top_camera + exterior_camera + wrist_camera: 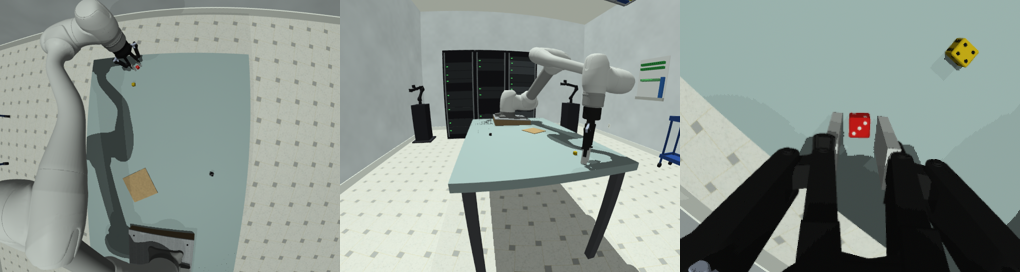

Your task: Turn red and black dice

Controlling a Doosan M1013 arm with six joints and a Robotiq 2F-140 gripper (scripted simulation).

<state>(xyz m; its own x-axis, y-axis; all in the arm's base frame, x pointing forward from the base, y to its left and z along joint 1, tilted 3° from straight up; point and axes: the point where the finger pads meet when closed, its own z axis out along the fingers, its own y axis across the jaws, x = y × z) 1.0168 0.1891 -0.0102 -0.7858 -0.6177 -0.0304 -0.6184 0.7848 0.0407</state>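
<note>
The red die lies 3 cm below my hand. Round my hand: black die 53 cm behind, 39 cm to the right, 3 cm below; tan mat 62 cm behind, 4 cm to the right, 3 cm below; yellow die 10 cm behind, 1 cm to the left, 3 cm below.
</note>
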